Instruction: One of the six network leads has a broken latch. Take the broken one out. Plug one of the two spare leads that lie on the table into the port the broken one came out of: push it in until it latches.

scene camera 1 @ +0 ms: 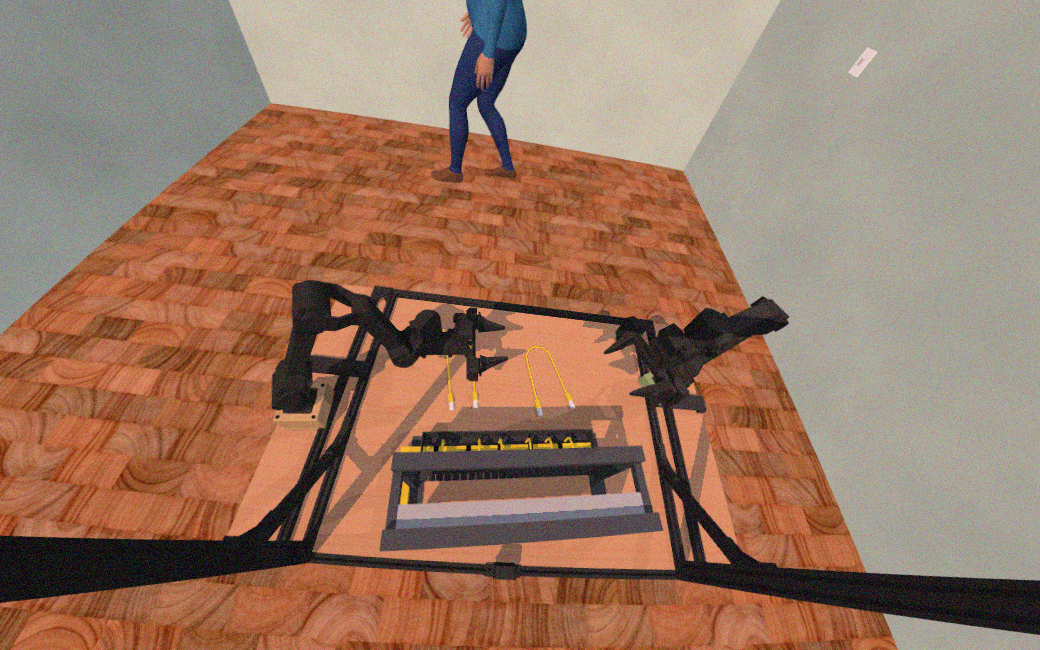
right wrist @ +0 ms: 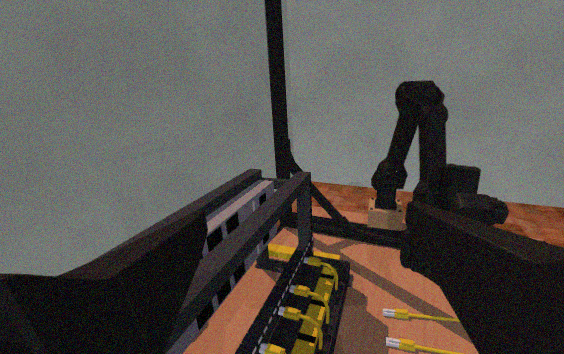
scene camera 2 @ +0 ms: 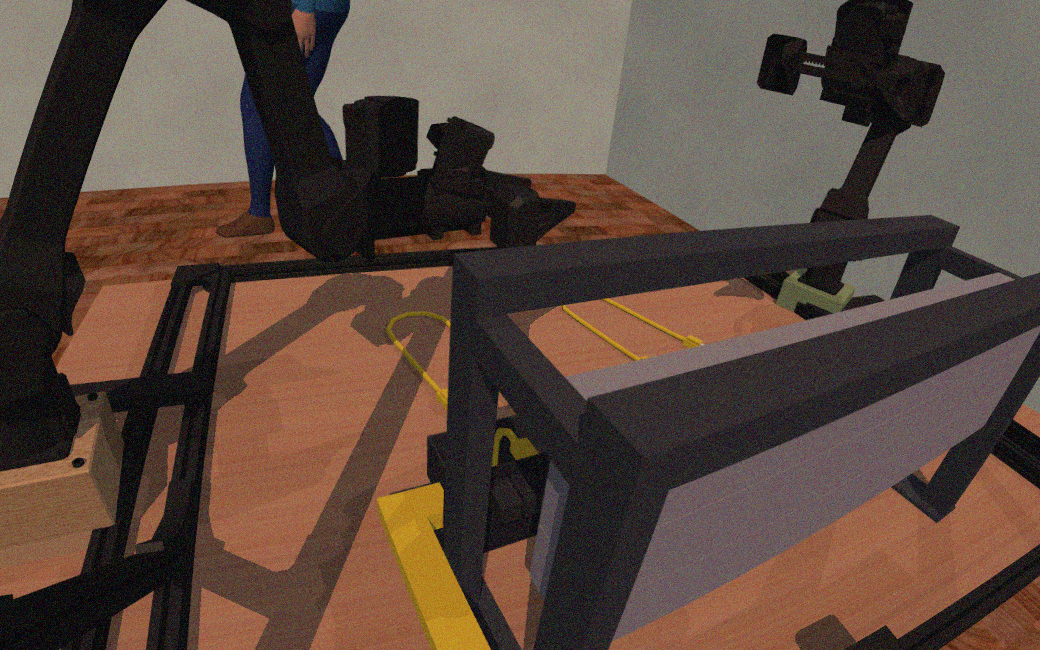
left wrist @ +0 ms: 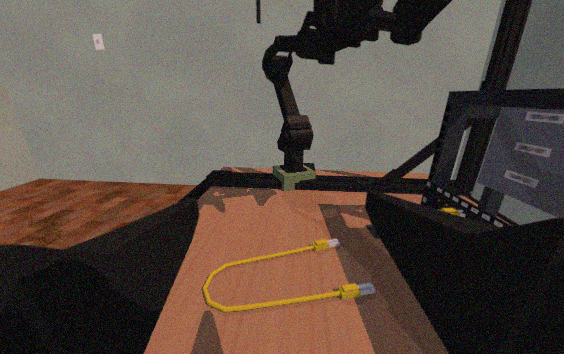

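Where they show: left gripper, fingertip midpoint: (scene camera 1: pixel 506 342) (scene camera 2: pixel 551 194) (left wrist: pixel 283 203); right gripper, fingertip midpoint: (scene camera 1: pixel 617 372) (right wrist: pixel 305 216) (scene camera 2: pixel 827 69); left arm's base, link origin: (scene camera 1: pixel 300 400) (right wrist: pixel 385 205) (scene camera 2: pixel 31 438); right arm's base, link origin: (scene camera 2: pixel 820 283) (left wrist: pixel 293 168).
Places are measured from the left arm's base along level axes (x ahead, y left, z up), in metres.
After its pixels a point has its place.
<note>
My left gripper (scene camera 1: pixel 503 342) {y 0.108, x 0.503, z 0.117 m} (scene camera 2: pixel 563 210) {y 0.108, x 0.503, z 0.117 m} (left wrist: pixel 283 203) {y 0.108, x 0.503, z 0.117 m} is open and empty, above the table near the two spare leads. My right gripper (scene camera 1: pixel 619 373) {y -0.060, x 0.688, z 0.292 m} (right wrist: pixel 305 216) {y -0.060, x 0.688, z 0.292 m} is open and empty, to the right of the leads. One yellow spare lead (scene camera 1: pixel 539 347) {y 0.206, x 0.638, z -0.073 m} (scene camera 2: pixel 602 332) {y 0.095, x 0.601, z -0.072 m} (left wrist: pixel 270 303) {y 0.119, x 0.597, z -0.073 m} lies in a U, clear plugs toward the rack. The other spare lead (scene camera 1: pixel 450 397) {y 0.033, x 0.360, z -0.065 m} (scene camera 2: pixel 417 313) {y 0.221, x 0.390, z -0.074 m} lies left of it, its loop partly hidden by the left gripper in scene camera 1. Yellow network leads (scene camera 1: pixel 529 442) (right wrist: pixel 300 290) sit in a row at the black panel; I cannot tell which latch is broken.
A dark rack frame (scene camera 1: pixel 521 458) {y -0.186, x 0.511, z 0.184 m} (scene camera 2: pixel 471 344) {y -0.195, x 0.278, z 0.149 m} (right wrist: pixel 304 210) {y -0.180, x 0.294, z 0.098 m} with a grey panel (scene camera 1: pixel 521 505) {y -0.263, x 0.509, z 0.163 m} stands at the table's near side in scene camera 1. A yellow bar (scene camera 2: pixel 417 536) {y -0.150, x 0.265, z -0.038 m} (right wrist: pixel 280 251) {y -0.255, x 0.273, z -0.038 m} is at its left end. A person (scene camera 1: pixel 490 84) stands beyond the table.
</note>
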